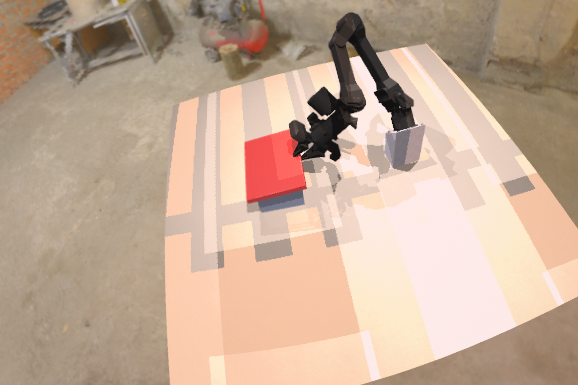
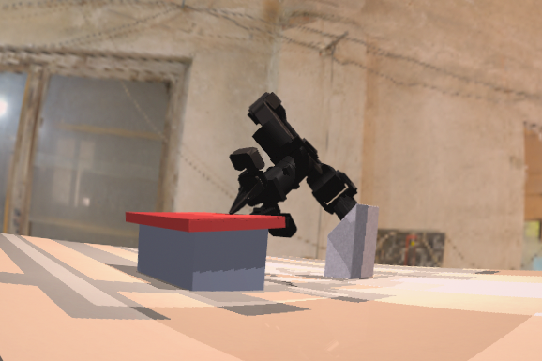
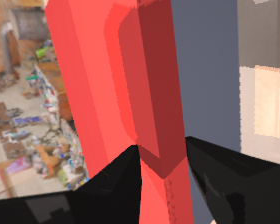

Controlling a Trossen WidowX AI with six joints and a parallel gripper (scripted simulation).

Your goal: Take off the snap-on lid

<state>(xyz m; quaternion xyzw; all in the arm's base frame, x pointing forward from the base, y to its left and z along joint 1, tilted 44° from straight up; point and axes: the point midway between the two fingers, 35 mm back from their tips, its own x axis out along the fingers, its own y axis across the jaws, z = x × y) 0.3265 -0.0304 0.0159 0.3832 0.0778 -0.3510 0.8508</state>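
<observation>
The red lid lies 8 cm ahead of my gripper tip and 1 cm to the right of it. Also, from my gripper tip: blue-grey storage box: 7 cm ahead, 1 cm to the right, 6 cm below.
</observation>
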